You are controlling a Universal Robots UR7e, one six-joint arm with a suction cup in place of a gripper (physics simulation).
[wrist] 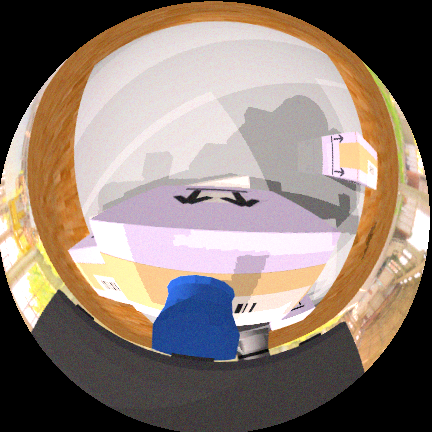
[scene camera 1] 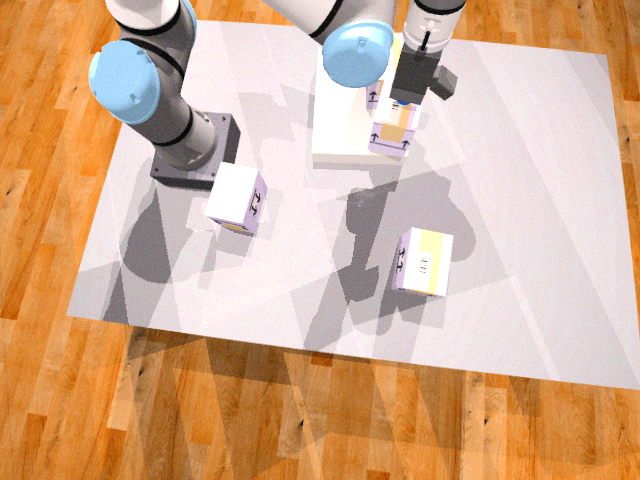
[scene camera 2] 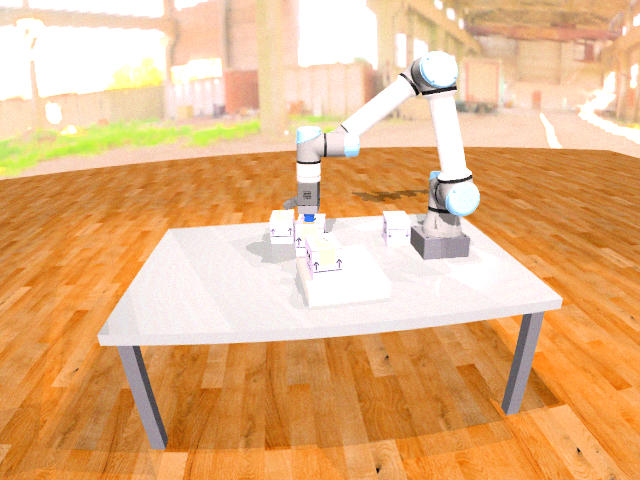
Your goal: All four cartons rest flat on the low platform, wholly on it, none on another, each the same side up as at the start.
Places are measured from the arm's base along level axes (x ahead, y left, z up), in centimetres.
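Pixels of known places: hand at its tool point: (wrist: 202,277) (scene camera 1: 402,102) (scene camera 2: 309,224); arm's base at its link origin: (wrist: 248,334) (scene camera 1: 188,141) (scene camera 2: 441,231).
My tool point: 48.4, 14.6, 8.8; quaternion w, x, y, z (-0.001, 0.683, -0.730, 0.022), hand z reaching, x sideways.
Observation:
Ahead of a thing's pixels: the offset from my tool point to its top centre, as dx, dy, dz. Level surfaces: height alone.
My suction cup (scene camera 1: 403,101) (scene camera 2: 309,217) (wrist: 200,312) is blue and sits on top of a white and lilac carton @[-0.5, -0.7, +1.6] (scene camera 1: 391,133) (scene camera 2: 306,242) (wrist: 215,250), holding it upright. This carton is at the front right edge of the low white platform @[-9.5, +8.3, -11.3] (scene camera 1: 336,129) (scene camera 2: 361,273) in scene view 1; whether its bottom touches is unclear. A second carton @[-4.6, +12.7, -1.2] (scene camera 1: 372,96) (scene camera 2: 325,256) (wrist: 92,265) rests on the platform behind it, partly hidden by the arm. A third carton @[+12.6, -31.0, -6.0] (scene camera 1: 424,262) (scene camera 2: 282,226) (wrist: 350,157) stands on the table, front right. A fourth carton @[-32.4, -25.9, -6.0] (scene camera 1: 233,193) (scene camera 2: 396,227) stands beside the robot base.
The robot base (scene camera 1: 222,139) (scene camera 2: 439,245) stands on the grey table @[dz -16.1] (scene camera 1: 542,155) (scene camera 2: 217,289), left of the platform in scene view 1. The arm's light blue joint (scene camera 1: 358,54) hangs over the platform in that view. A small grey block (scene camera 1: 443,82) juts from the tool's side.

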